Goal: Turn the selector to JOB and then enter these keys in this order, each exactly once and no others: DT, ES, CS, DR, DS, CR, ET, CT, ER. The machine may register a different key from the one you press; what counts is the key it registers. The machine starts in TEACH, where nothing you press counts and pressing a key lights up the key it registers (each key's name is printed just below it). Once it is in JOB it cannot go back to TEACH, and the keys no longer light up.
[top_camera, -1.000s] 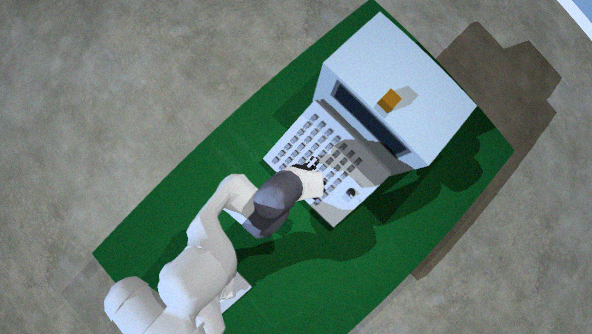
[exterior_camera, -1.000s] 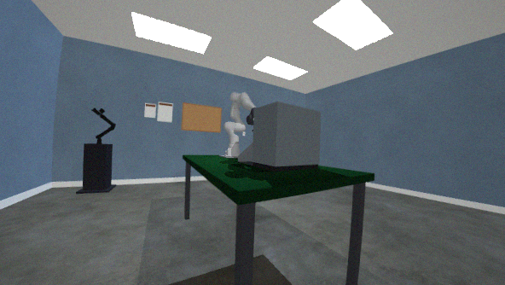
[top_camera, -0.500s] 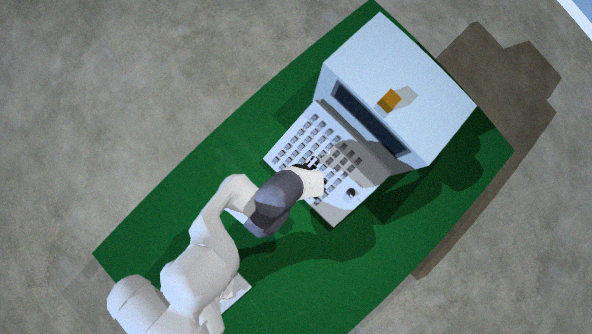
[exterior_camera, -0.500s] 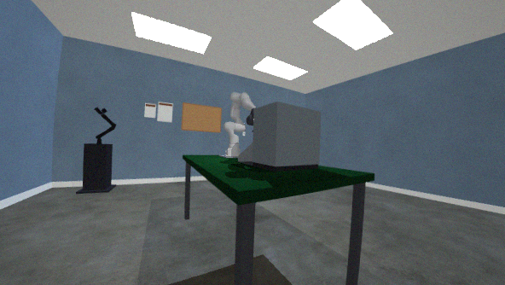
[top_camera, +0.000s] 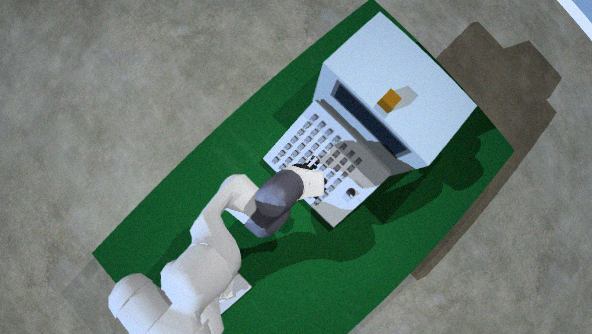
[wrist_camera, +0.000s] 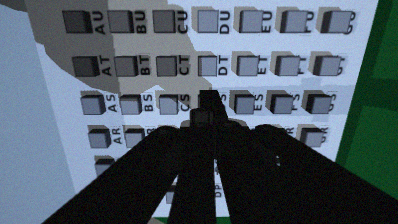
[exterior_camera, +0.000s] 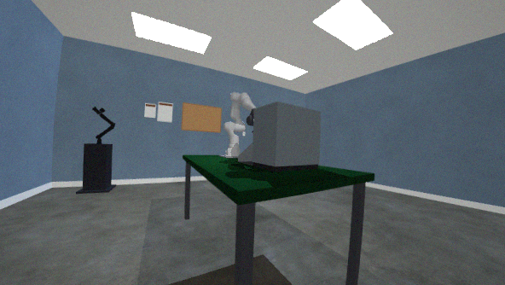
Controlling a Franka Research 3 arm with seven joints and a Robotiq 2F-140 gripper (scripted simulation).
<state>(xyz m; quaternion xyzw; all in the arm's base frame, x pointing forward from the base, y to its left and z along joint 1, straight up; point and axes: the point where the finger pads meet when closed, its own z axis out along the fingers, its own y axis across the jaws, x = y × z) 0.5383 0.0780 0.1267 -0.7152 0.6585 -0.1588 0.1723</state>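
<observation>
Now: the key 20 mm behind my hand, 30 mm to the left of it and 50 mm below it. Round my hand: round selector knob: 30 mm ahead, 160 mm to the right, 20 mm below; then sloping keyboard: 50 mm ahead, 40 mm to the right, 70 mm below.
</observation>
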